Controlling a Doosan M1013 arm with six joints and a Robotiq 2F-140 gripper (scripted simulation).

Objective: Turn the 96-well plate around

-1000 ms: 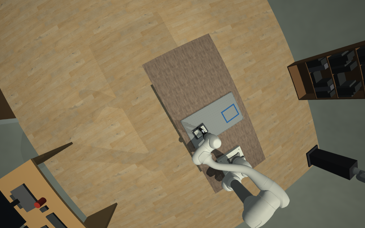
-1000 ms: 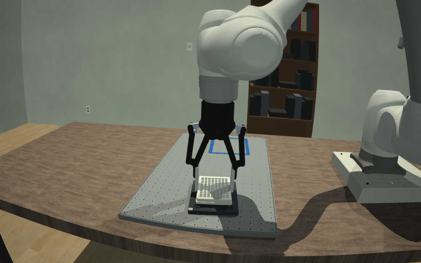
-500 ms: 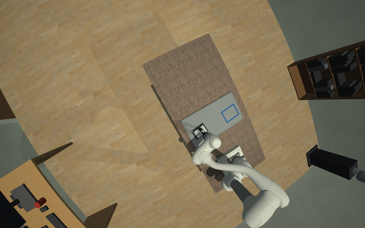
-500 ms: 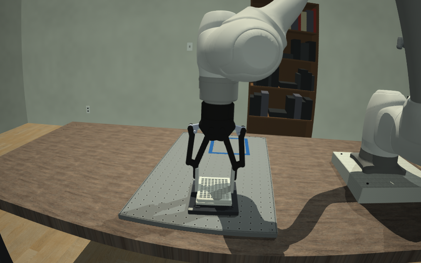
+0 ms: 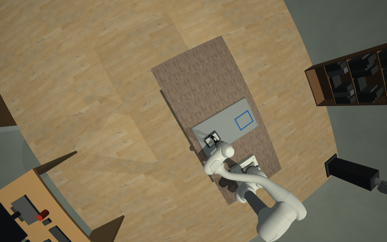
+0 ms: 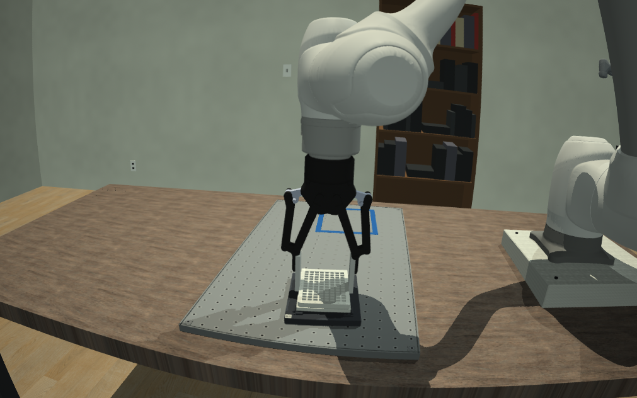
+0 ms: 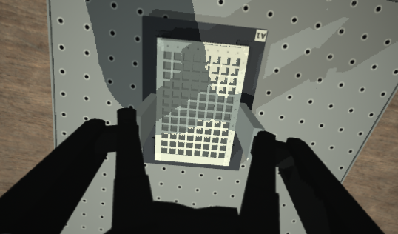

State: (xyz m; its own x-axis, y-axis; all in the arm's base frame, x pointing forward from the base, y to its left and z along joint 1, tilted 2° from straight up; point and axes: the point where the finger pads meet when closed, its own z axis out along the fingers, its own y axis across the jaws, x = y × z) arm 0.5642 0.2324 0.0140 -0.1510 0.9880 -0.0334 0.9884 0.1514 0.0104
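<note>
Right now my hand is 20 mm above the white 96-well plate. Also, from my hand: A1 label (90 mm to the left, 40 mm below, 40 mm ahead); dark plate nest N1 (40 mm below).
</note>
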